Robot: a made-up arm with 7 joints. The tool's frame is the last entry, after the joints. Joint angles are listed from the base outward. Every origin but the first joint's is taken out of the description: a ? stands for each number. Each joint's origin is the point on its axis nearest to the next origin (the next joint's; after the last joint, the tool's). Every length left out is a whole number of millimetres.
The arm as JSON. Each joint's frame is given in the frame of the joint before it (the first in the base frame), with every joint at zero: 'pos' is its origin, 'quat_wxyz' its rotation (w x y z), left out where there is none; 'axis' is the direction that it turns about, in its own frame. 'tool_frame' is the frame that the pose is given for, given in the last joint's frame.
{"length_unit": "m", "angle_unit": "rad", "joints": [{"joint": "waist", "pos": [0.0, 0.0, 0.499], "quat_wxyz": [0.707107, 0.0, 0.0, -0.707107], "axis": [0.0, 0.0, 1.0]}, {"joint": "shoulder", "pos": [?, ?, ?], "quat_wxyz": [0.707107, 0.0, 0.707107, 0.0], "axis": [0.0, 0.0, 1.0]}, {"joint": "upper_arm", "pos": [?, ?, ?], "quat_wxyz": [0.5, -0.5, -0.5, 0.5], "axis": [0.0, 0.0, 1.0]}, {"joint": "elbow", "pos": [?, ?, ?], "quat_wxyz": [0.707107, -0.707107, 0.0, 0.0], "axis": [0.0, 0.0, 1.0]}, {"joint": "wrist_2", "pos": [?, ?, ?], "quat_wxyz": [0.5, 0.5, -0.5, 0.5], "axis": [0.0, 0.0, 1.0]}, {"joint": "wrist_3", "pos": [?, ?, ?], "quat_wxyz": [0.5, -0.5, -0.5, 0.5], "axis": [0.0, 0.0, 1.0]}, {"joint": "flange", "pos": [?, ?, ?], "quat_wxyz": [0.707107, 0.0, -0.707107, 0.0], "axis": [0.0, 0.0, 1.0]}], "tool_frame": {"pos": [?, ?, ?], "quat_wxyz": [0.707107, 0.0, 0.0, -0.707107]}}
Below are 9 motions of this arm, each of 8 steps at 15 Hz.
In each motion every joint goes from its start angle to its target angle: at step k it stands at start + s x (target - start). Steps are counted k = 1, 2, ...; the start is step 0. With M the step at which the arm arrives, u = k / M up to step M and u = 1 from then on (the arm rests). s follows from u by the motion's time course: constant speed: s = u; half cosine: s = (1 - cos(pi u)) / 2; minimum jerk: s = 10 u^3 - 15 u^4 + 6 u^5.
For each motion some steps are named. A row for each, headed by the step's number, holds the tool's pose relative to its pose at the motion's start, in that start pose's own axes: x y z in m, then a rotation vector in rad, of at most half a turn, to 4 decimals.
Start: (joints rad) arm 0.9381 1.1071 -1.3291 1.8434 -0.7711 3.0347 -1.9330
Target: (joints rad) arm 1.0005 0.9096 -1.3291 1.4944 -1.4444 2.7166 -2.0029
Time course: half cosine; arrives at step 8
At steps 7, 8:
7: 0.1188 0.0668 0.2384 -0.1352 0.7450 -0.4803
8: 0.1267 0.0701 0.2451 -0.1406 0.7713 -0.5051

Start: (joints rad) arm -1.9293 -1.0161 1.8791 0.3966 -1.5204 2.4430 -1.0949
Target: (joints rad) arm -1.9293 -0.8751 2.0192 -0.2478 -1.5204 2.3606 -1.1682
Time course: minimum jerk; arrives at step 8
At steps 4, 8:
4: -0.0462 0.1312 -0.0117 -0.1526 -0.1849 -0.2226
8: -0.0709 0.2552 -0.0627 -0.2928 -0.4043 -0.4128

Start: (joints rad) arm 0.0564 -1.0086 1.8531 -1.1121 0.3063 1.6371 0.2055
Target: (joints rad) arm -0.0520 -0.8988 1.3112 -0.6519 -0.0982 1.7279 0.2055
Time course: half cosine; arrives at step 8
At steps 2, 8:
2: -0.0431 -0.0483 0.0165 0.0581 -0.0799 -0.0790
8: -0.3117 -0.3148 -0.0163 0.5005 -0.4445 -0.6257

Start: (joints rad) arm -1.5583 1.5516 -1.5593 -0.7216 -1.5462 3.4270 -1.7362
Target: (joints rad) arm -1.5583 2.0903 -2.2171 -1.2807 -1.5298 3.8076 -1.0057
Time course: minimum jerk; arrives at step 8
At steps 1, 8:
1: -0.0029 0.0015 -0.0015 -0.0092 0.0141 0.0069
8: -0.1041 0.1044 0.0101 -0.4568 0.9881 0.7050

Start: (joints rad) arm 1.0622 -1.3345 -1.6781 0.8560 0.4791 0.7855 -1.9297
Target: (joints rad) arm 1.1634 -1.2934 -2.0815 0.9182 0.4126 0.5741 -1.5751
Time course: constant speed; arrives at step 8
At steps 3, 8:
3: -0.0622 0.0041 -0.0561 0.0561 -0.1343 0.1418
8: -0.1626 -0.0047 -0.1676 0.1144 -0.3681 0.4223

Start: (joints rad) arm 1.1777 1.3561 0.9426 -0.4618 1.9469 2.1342 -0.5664
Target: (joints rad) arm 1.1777 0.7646 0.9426 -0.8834 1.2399 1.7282 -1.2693
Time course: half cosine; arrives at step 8
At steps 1, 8:
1: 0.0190 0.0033 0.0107 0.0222 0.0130 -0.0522
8: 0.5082 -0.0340 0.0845 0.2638 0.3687 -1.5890

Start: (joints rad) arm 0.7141 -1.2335 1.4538 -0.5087 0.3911 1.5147 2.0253
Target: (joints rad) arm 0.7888 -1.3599 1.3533 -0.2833 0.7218 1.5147 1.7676
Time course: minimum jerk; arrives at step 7
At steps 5, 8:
5: 0.2218 0.0710 -0.0160 -0.1289 0.2374 -0.0290
8: 0.2594 0.0821 -0.0268 -0.1487 0.2797 -0.0330

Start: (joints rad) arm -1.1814 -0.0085 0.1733 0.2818 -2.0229 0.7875 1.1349
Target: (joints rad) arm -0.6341 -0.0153 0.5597 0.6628 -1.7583 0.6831 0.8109
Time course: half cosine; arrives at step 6
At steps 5, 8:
5: 0.0520 -0.0421 -0.0988 0.8179 -0.5122 0.2620
8: 0.0616 -0.0404 -0.1104 0.8874 -0.5294 0.2783

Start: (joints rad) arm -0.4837 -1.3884 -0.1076 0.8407 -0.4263 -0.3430 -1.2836
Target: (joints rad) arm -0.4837 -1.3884 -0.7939 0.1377 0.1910 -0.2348 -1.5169
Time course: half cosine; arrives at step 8
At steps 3, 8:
3: -0.1389 -0.0258 -0.0751 -0.1616 0.1399 0.1117
8: -0.2961 -0.2131 -0.2839 -0.6986 0.2071 0.1706

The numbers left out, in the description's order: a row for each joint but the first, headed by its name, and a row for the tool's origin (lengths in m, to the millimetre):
shoulder: 0.087 0.0 0.0
upper_arm: -0.398 0.0 0.0
elbow: 0.013 0.051 0.0
wrist_2: -0.025 -0.496 0.0
wrist_3: -0.155 0.0 0.0
flange: -0.024 -0.175 0.0
tool: 0.0 0.0 0.0

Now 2 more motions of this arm.
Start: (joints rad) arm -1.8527 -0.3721 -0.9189 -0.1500 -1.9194 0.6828 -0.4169
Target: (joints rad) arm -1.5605 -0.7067 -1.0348 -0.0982 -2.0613 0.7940 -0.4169
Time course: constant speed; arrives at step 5
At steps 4, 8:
4: 0.0950 0.0885 -0.2920 -0.1348 0.3480 0.0343
8: 0.0960 0.1207 -0.3702 -0.1836 0.4286 0.0539

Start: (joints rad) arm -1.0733 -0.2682 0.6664 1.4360 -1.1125 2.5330 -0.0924
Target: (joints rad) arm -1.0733 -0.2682 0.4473 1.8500 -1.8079 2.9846 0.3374
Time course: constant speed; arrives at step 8
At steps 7, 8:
7: -0.0634 -0.1534 -0.0742 0.6879 0.0662 0.4294
8: -0.0705 -0.1715 -0.0891 0.7863 0.0659 0.5228

